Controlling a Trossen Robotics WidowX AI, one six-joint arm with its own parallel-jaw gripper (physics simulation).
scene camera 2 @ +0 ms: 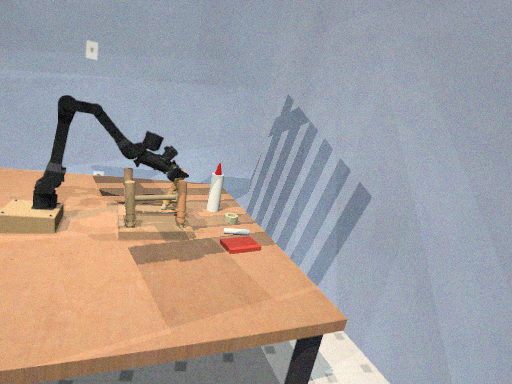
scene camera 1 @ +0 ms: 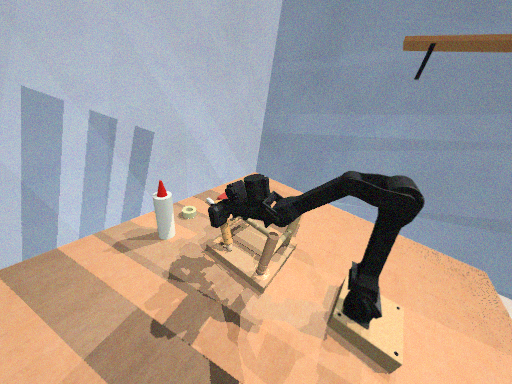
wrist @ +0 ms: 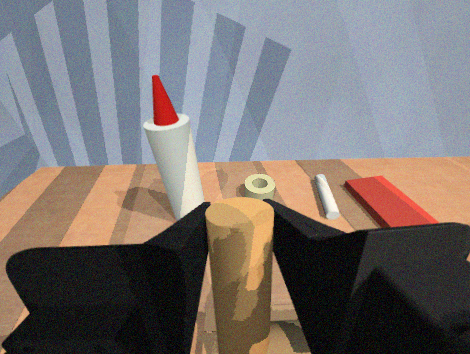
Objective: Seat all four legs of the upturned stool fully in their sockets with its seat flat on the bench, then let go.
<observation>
a red block: on the table
a glue bottle with red cap: on the table
</observation>
